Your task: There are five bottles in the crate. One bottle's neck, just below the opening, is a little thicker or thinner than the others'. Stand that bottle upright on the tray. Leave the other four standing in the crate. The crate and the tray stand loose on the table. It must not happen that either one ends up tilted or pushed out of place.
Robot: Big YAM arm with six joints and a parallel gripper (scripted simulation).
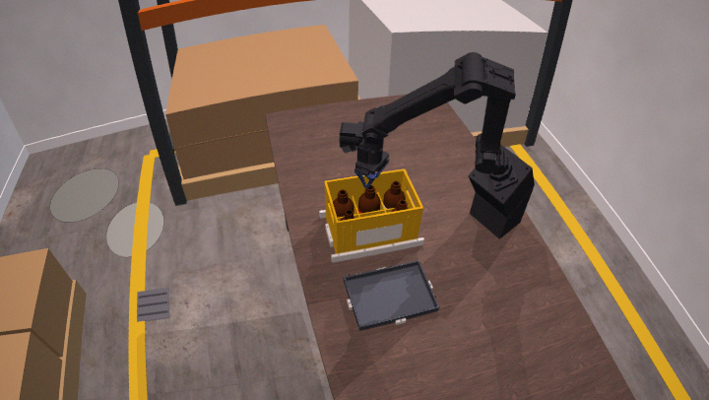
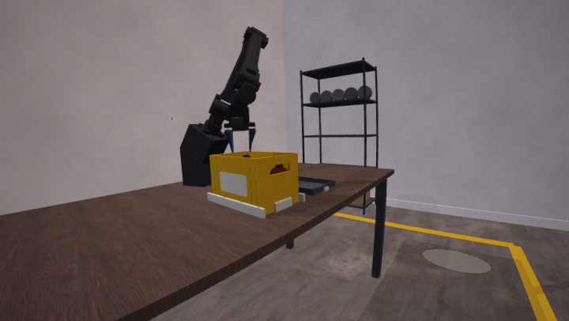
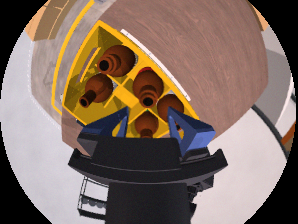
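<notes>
My hand is 11 cm above the yellow crate and 4 cm to the right of it. The rest, counted from my hand: glass bottle 11 cm below, 10 cm to the left, 8 cm ahead; dark tray 32 cm to the left, 18 cm below, 3 cm behind.
</notes>
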